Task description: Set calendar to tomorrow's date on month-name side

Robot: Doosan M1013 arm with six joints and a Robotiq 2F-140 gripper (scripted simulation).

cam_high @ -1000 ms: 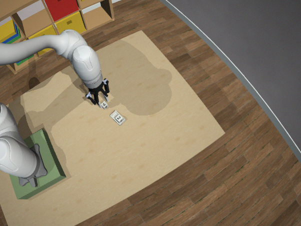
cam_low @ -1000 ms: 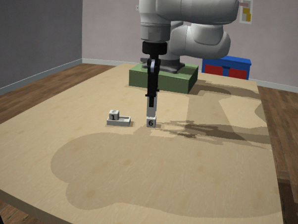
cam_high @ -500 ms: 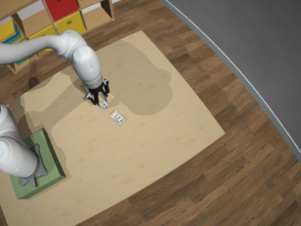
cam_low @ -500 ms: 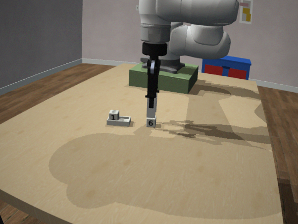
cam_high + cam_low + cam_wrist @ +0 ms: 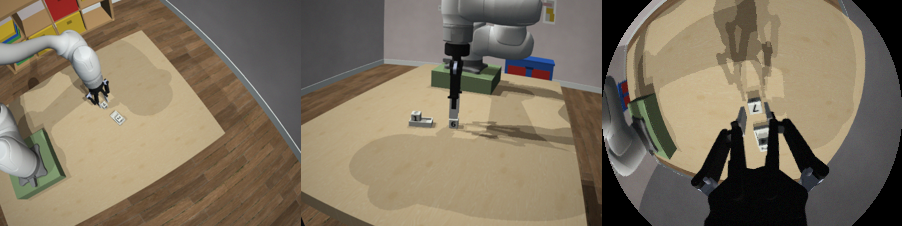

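The grey tray lies 3 cm ahead of my hand, 10 cm to the right of it and 6 cm below it.
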